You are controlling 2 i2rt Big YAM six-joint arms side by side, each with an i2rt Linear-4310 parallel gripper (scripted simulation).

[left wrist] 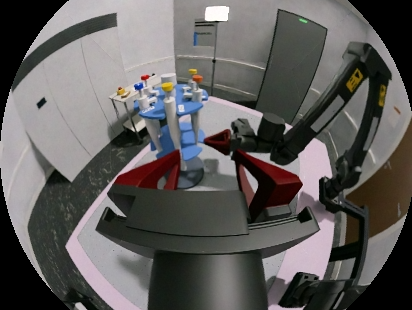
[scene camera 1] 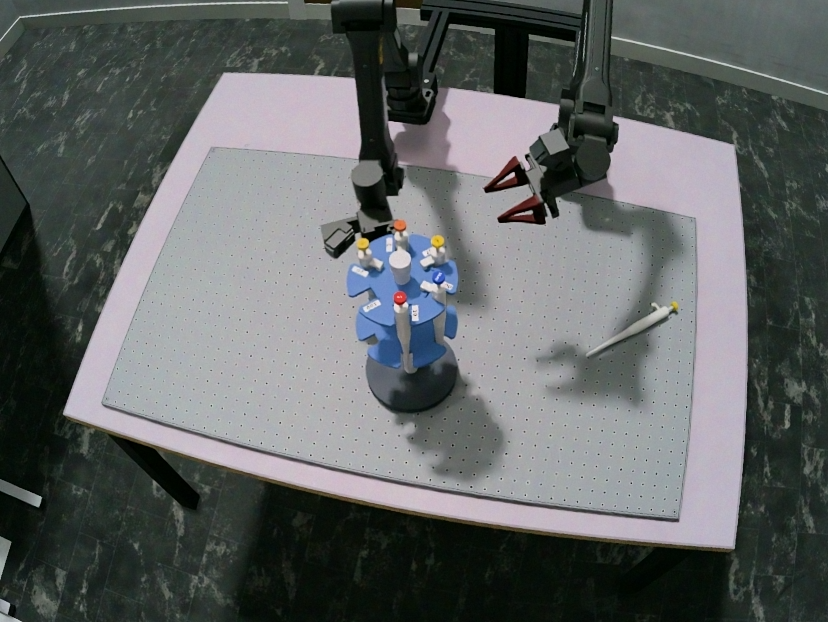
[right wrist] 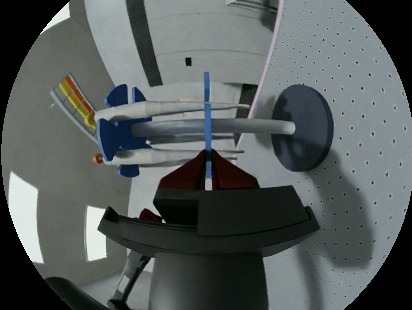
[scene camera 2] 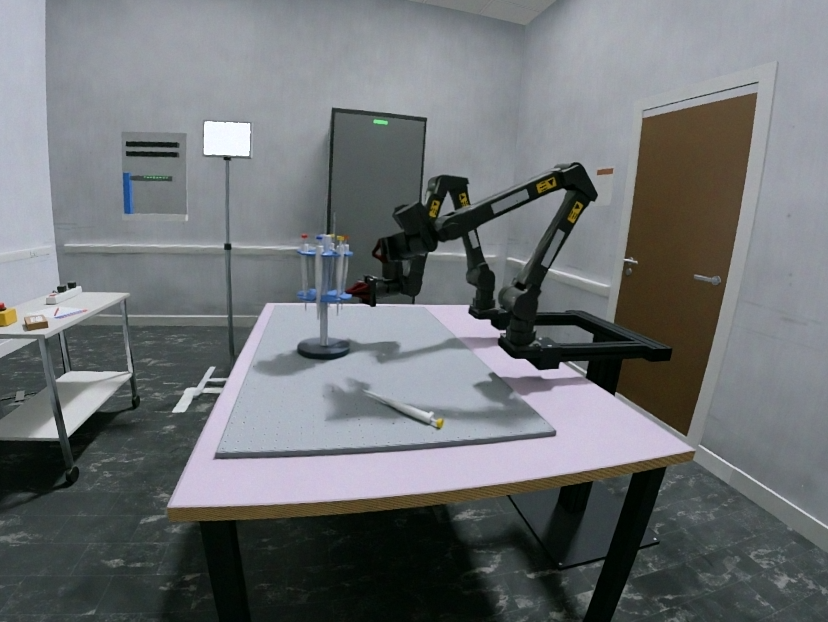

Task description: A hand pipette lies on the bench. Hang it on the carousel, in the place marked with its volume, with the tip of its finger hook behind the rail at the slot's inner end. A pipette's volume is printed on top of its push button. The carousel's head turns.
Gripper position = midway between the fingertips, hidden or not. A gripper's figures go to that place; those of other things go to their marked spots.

Scene:
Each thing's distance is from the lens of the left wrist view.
my left gripper [left wrist: 207, 154]: 0.13 m
my right gripper [left wrist: 203, 141]: 0.36 m
carousel base [left wrist: 193, 174]: 0.48 m

